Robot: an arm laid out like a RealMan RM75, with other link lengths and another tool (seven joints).
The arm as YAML. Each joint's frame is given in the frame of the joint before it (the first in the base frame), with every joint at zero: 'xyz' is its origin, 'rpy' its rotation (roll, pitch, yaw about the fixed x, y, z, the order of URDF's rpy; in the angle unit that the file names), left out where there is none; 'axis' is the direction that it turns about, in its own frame. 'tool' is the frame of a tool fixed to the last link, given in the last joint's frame.
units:
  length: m
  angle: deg
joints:
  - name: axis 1
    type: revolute
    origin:
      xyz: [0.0, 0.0, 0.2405]
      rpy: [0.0, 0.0, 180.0]
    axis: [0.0, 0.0, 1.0]
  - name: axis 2
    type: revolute
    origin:
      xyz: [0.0, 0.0, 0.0]
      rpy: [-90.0, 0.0, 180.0]
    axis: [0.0, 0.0, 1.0]
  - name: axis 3
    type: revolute
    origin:
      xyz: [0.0, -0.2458, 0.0]
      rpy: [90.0, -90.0, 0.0]
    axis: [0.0, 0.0, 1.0]
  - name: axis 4
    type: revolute
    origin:
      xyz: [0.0, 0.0, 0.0]
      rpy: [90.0, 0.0, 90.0]
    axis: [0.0, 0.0, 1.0]
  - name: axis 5
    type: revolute
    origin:
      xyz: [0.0, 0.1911, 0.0]
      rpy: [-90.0, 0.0, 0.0]
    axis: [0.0, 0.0, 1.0]
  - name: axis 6
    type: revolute
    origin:
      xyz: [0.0, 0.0, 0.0]
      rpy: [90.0, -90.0, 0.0]
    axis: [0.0, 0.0, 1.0]
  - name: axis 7
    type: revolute
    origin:
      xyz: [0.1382, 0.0, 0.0]
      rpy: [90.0, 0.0, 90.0]
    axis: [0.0, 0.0, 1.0]
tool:
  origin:
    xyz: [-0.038, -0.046, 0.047]
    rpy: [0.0, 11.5, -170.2]
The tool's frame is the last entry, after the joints.
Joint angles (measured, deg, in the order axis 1, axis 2, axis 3, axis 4, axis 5, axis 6, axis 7), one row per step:
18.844, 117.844, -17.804, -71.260, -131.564, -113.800, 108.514
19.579, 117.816, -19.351, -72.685, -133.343, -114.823, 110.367
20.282, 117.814, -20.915, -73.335, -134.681, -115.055, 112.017
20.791, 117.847, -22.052, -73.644, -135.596, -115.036, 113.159
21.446, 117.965, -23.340, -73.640, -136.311, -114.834, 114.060
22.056, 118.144, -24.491, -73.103, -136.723, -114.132, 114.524
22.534, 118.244, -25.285, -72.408, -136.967, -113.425, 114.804
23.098, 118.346, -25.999, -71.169, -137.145, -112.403, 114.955
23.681, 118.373, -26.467, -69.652, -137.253, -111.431, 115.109
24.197, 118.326, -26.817, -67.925, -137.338, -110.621, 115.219
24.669, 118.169, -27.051, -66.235, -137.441, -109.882, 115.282
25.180, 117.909, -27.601, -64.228, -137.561, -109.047, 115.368
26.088, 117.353, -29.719, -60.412, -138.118, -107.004, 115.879
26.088, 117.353, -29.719, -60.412, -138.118, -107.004, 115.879
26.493, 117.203, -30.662, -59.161, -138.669, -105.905, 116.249
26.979, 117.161, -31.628, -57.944, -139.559, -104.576, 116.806
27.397, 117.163, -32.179, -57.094, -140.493, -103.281, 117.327
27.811, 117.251, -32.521, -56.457, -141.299, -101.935, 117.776
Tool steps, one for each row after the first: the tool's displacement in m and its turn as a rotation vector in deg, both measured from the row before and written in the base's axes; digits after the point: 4 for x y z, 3 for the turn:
-0.0031, 0.0010, -0.0042, -2.659, -1.298, -0.617
-0.0021, 0.0024, -0.0046, -2.024, -0.955, -0.685
-0.0013, 0.0020, -0.0035, -1.320, -0.662, -0.519
-0.0027, 0.0031, -0.0049, -1.328, -0.483, -0.094
-0.0024, 0.0039, -0.0054, -0.896, -0.203, 0.114
-0.0014, 0.0032, -0.0043, -0.565, -0.021, 0.038
-0.0010, 0.0038, -0.0054, -0.486, 0.256, -0.022
-0.0006, 0.0035, -0.0052, -0.435, 0.523, -0.187
0.0000, 0.0025, -0.0055, -0.570, 0.703, -0.316
0.0006, 0.0021, -0.0045, -0.493, 0.602, -0.361
0.0006, 0.0021, -0.0057, -0.825, 0.546, -0.364
0.0023, 0.0034, -0.0130, -2.245, 0.099, -0.901
0.0000, 0.0000, 0.0000, 0.000, 0.000, 0.000
0.0018, 0.0017, -0.0049, -0.796, -0.518, -0.523
0.0025, 0.0018, -0.0055, -0.830, -0.822, -0.763
0.0030, 0.0020, -0.0034, -0.343, -0.920, -0.796
0.0025, 0.0026, -0.0024, 0.030, -0.860, -0.653

